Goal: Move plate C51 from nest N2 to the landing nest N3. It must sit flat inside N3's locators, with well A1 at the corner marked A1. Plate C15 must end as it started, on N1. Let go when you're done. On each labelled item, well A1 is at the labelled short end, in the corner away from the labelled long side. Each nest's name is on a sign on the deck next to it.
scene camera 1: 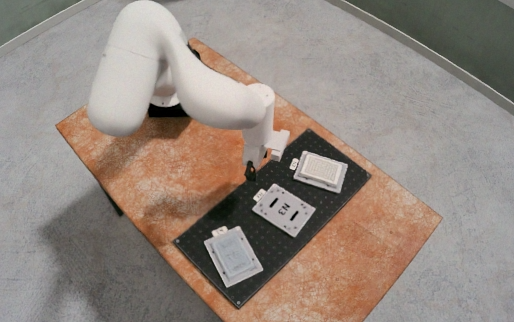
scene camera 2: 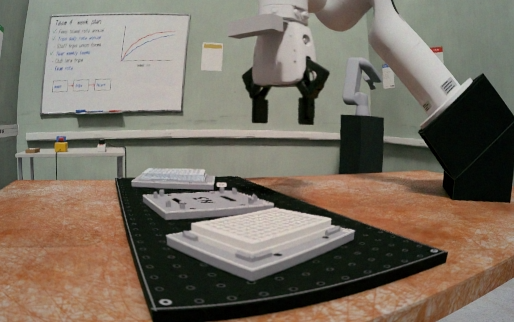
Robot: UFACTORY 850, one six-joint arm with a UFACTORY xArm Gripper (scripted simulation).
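A white well plate is visible in scene camera 1 and in scene camera 2. On the plate, (scene camera 1: 330, 168) and (scene camera 2: 256, 231) are the same spot.
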